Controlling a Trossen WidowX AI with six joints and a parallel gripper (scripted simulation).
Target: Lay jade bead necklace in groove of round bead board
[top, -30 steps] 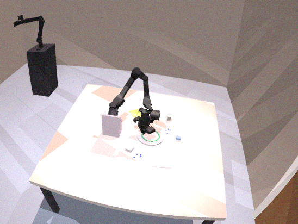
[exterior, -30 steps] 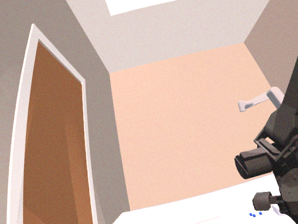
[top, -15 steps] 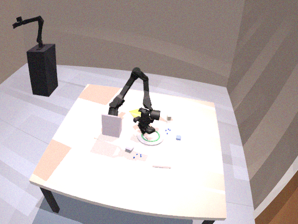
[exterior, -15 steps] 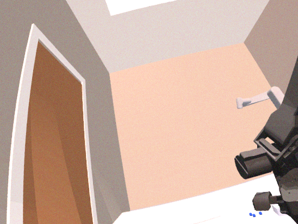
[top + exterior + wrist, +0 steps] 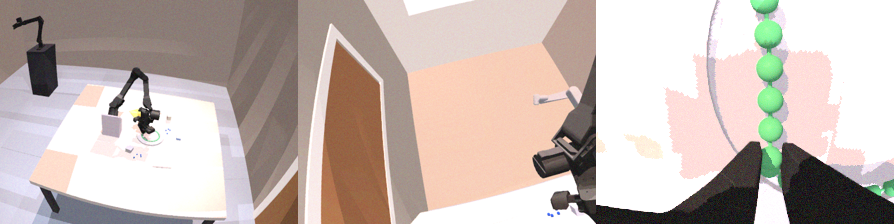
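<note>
Now: the round white bead board 6 cm ahead of my gripper tip and 1 cm below it. Also, from my gripper tip: yellow sheet (25 cm to the left, 8 cm behind, 2 cm below); then blue block (27 cm ahead, 2 cm to the left, 1 cm below); then cream block (24 cm to the left, 18 cm ahead).
</note>
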